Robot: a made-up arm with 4 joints.
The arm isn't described. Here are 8 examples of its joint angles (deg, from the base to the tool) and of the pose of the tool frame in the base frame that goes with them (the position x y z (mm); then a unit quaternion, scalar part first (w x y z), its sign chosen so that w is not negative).
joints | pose
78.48 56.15 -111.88 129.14 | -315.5 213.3 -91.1 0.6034 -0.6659 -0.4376 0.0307
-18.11 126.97 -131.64 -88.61 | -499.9 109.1 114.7 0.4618 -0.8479 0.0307 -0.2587
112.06 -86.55 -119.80 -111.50 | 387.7 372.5 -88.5 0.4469 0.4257 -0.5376 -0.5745
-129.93 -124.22 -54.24 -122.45 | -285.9 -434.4 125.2 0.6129 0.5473 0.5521 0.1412
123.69 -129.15 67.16 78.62 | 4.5 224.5 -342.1 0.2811 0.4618 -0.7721 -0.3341
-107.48 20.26 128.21 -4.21 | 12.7 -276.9 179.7 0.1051 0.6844 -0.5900 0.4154
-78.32 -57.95 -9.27 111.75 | 66.7 303.4 -9.0 0.0676 -0.2960 0.7410 0.5989
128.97 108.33 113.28 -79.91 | 398.7 -252.1 65.9 0.6978 -0.4848 -0.3345 0.4076
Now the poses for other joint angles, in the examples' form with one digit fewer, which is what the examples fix.
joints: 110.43 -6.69 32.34 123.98
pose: -86 -184 410 0.431 0.611 0.375 -0.548
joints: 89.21 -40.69 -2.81 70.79
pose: -91 -177 134 0.681 0.593 0.204 -0.379
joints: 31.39 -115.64 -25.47 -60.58
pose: 78 319 -21 0.420 0.733 -0.373 -0.383
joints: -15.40 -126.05 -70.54 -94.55
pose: -378 315 70 0.465 0.876 0.023 -0.124
